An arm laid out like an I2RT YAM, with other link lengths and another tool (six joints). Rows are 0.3 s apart.
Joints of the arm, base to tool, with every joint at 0 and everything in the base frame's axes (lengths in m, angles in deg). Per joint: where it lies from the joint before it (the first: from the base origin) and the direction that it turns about. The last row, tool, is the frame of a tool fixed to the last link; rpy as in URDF.
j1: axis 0 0 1 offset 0.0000 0.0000 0.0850
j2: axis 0 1 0 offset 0.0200 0.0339 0.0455
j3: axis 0 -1 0 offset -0.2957 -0.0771 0.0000
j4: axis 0 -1 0 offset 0.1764 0.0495 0.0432
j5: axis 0 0 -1 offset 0.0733 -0.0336 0.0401
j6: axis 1 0 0 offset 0.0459 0.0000 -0.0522
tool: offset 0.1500 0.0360 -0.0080 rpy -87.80 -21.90 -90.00
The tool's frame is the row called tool.
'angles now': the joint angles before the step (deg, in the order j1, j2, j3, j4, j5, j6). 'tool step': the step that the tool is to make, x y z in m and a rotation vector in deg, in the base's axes. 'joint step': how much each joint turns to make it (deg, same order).
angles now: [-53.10 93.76 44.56 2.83 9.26 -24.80]
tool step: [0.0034 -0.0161 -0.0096 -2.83 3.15 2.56]
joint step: [-0.17 3.87 0.00 5.09 1.12 -4.97]
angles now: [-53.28 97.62 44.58 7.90 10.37 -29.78]
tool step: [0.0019 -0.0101 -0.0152 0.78 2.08 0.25]
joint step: [-0.38 4.31 1.59 1.10 0.43 -1.31]
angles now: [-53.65 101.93 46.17 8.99 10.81 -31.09]
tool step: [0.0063 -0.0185 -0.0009 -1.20 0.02 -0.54]
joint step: [-0.57 3.06 3.00 1.11 0.50 -0.53]
